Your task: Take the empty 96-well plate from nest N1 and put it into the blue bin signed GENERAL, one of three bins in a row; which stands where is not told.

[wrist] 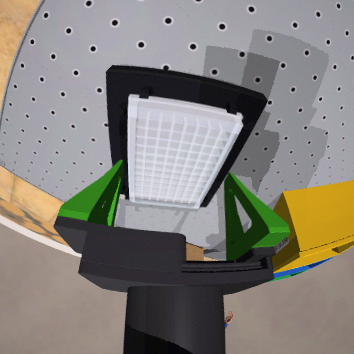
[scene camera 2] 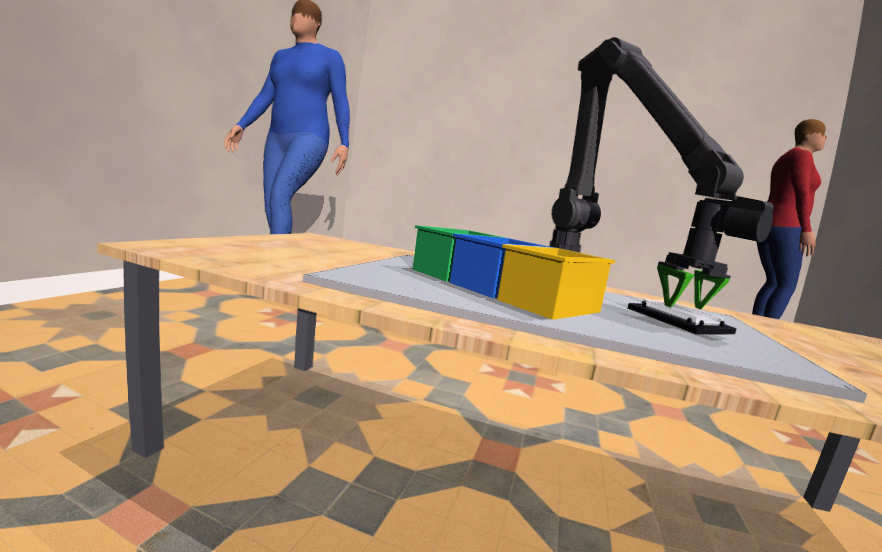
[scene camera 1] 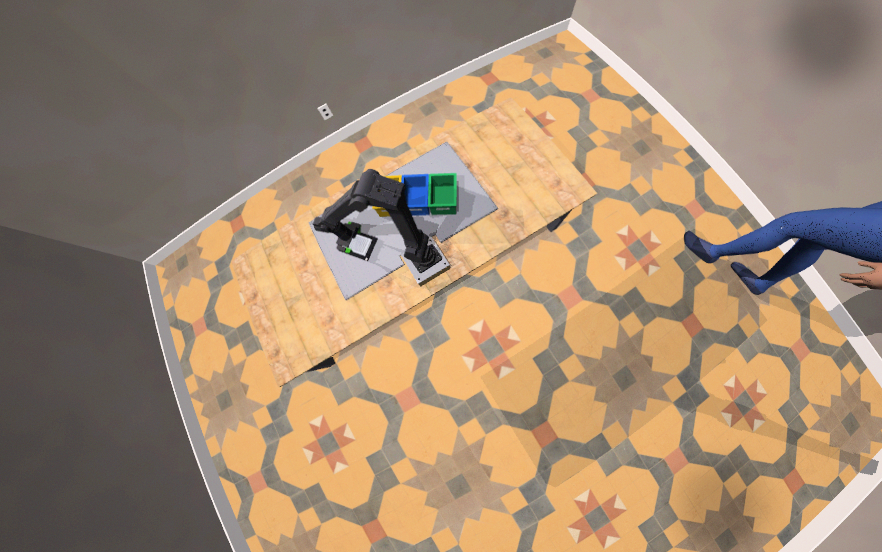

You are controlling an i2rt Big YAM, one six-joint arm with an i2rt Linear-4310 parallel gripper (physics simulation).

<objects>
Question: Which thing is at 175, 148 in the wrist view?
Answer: A clear 96-well plate.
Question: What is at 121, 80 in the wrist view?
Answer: A black nest.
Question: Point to a clear 96-well plate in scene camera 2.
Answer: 679, 311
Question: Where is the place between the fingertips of my gripper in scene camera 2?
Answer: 683, 307
</objects>
